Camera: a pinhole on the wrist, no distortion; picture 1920 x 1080 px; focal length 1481.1 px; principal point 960.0 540.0 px. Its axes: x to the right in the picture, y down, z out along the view. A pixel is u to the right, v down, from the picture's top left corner.
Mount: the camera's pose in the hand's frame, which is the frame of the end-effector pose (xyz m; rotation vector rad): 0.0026 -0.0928 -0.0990 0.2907 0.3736 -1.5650
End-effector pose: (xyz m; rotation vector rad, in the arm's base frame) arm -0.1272 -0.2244 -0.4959 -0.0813 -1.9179 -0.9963
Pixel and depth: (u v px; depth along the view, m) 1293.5 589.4 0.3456
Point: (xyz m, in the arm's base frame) -0.4054 -0.3152 -0.7012
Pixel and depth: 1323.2 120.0 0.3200
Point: -0.3306 -0.2858 -0.7695
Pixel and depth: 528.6 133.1 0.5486
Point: -0.4725 0.0171 -0.7966
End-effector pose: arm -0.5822 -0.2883 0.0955 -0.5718 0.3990 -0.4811
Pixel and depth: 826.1 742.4 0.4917
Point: -0.4111 -0.3751 0.5064
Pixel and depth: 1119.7 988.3 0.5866
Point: -0.3467 -0.5212 0.5918
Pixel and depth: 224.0 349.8 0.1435
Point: -0.5855 -0.3227 0.1963
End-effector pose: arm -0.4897 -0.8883 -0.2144 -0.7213 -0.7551 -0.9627
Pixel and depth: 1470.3 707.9 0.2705
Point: -0.7589 -0.9331 -0.0645
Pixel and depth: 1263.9 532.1 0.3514
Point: -0.8011 -0.8581 -0.0393
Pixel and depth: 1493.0 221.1 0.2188
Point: -0.7481 -0.9141 -0.1564
